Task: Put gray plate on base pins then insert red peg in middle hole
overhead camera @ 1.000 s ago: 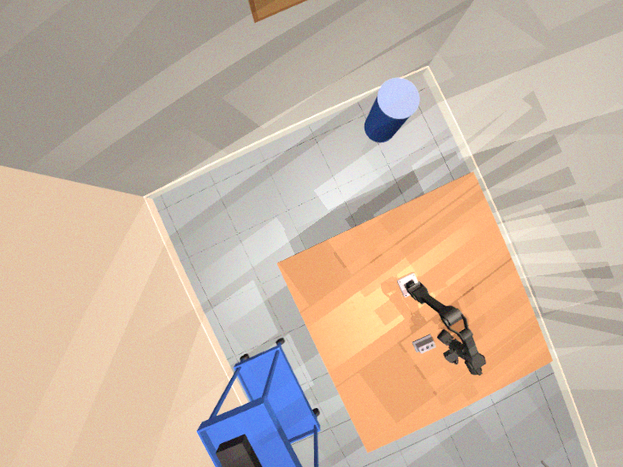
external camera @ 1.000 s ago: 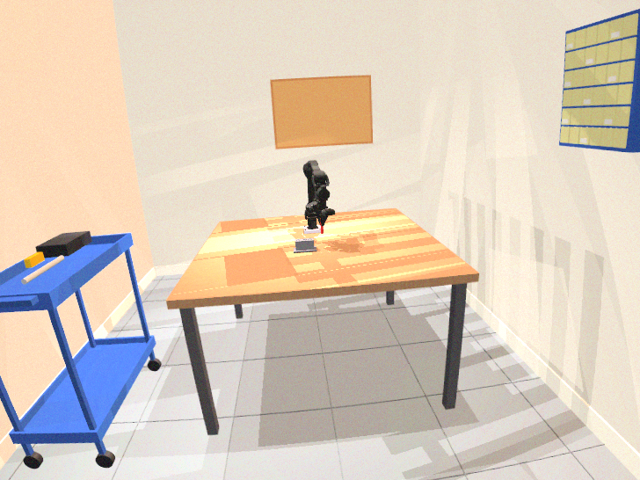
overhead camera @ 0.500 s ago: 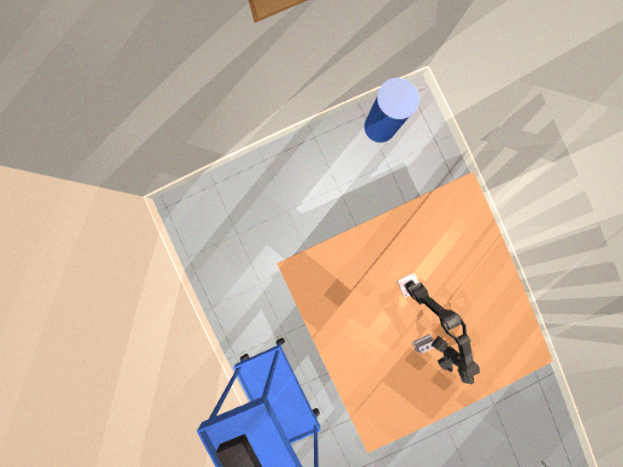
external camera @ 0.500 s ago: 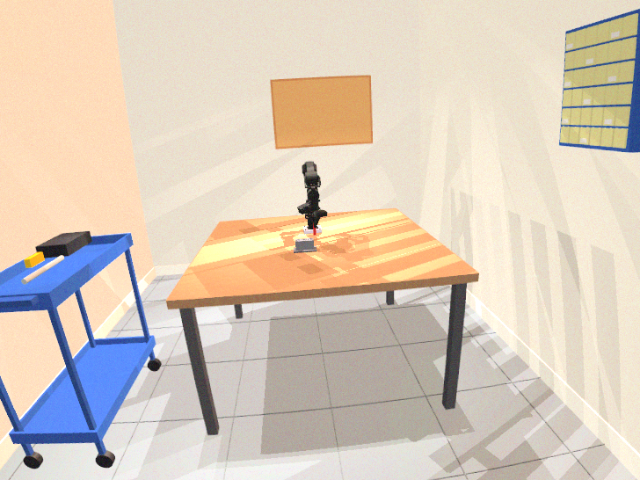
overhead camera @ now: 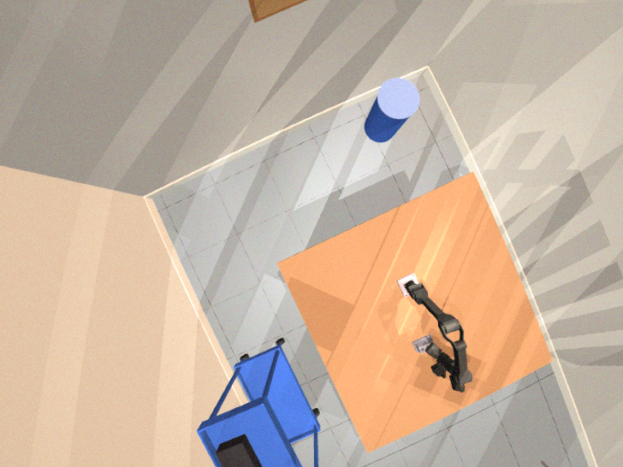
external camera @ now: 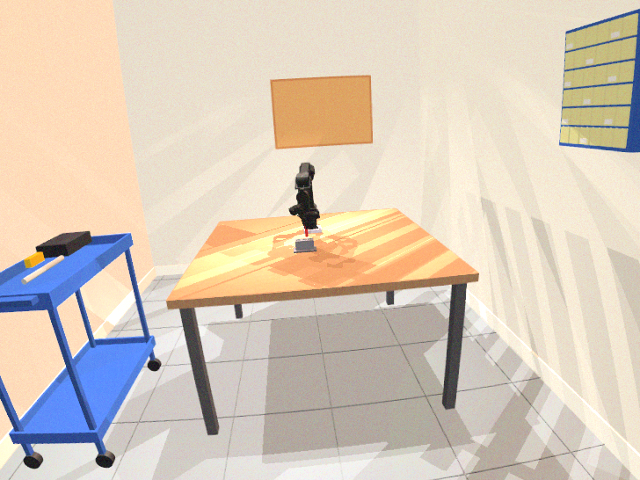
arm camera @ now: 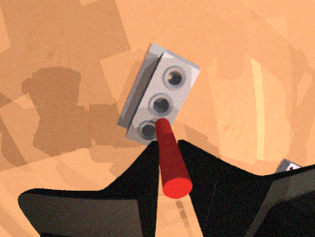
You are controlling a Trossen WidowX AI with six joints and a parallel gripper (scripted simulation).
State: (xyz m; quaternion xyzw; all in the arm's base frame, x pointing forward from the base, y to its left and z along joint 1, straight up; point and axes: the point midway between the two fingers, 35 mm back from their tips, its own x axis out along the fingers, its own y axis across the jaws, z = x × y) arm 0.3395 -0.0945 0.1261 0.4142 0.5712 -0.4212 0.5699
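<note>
Now: the gray plate 70 mm below my gripper tip and 10 mm to the right of it.
</note>
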